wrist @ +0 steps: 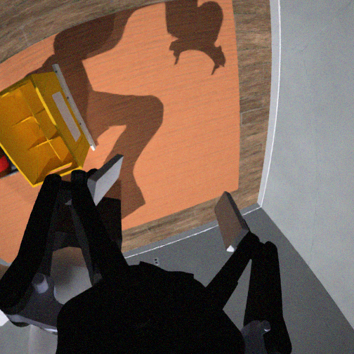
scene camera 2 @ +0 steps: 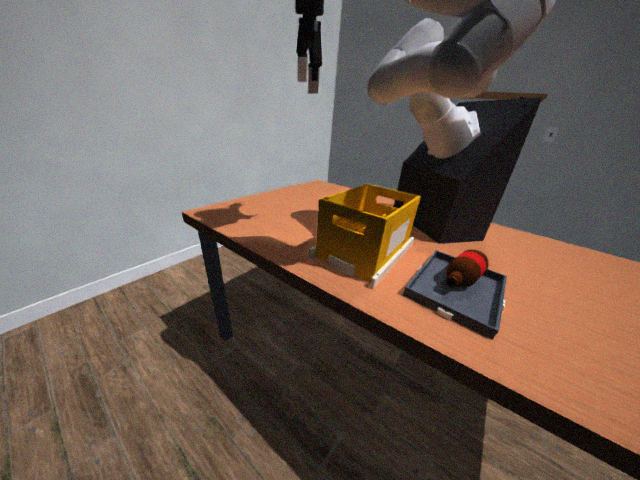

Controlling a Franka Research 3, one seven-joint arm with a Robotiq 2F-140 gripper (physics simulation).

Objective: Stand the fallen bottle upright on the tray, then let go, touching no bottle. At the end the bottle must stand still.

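Observation:
A brown bottle (scene camera 2: 467, 268) with a red label lies on its side in the dark grey tray (scene camera 2: 467, 321). Its neck points toward the table's front edge in the scene view. In the wrist view a red bit of the bottle (wrist: 3, 163) shows at the left edge, partly hidden by the yellow crate. My gripper (scene camera 2: 308, 81) (wrist: 171, 184) is open and empty. It hangs high above the table, beyond the crate and far from the bottle and the tray.
A yellow crate (scene camera 2: 351, 235) (wrist: 65, 130) with inner dividers stands on the table (scene camera 2: 563, 320) (wrist: 200, 125) beside the tray, with white strips at its base. The black robot pedestal (scene camera 2: 454, 201) stands behind them. Arm shadows fall on the table.

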